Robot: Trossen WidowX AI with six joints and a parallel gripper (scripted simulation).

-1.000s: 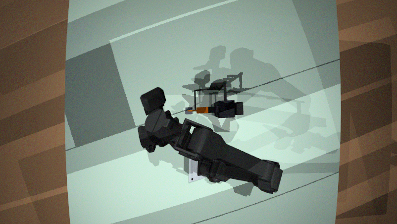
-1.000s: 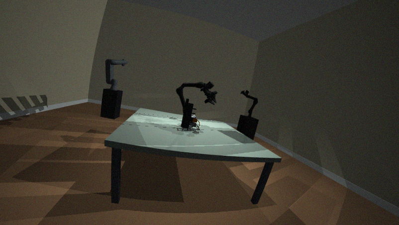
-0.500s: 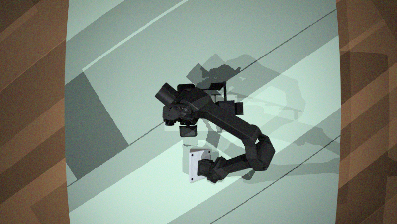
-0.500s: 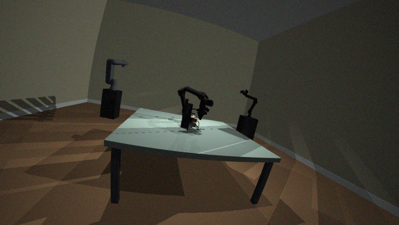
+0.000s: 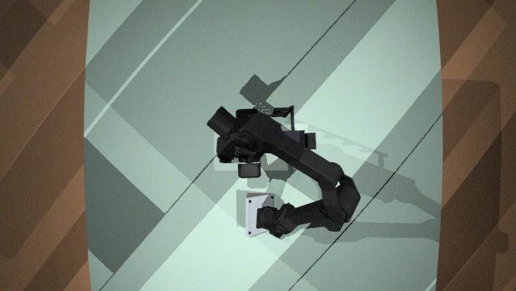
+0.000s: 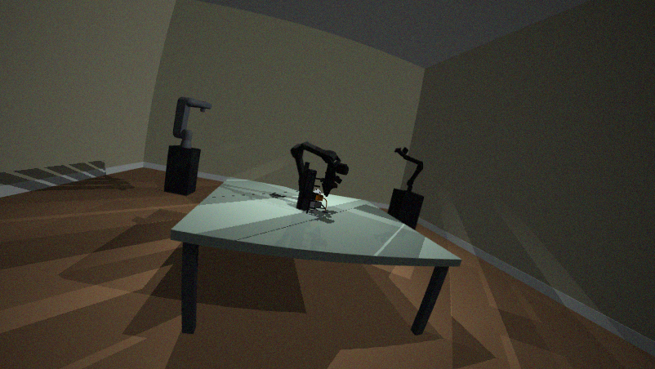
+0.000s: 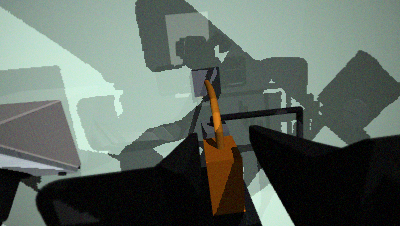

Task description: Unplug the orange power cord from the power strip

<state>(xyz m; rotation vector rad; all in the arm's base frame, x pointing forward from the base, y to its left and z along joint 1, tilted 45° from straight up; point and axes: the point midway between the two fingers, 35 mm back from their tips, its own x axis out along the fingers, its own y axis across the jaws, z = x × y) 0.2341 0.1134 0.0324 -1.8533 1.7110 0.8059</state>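
My gripper tip is 60 mm to the left of the orange plug, 10 mm short of it and 10 mm above it. Round my gripper tip: power strip 130 mm to the right, 20 mm above, 10 mm ahead.
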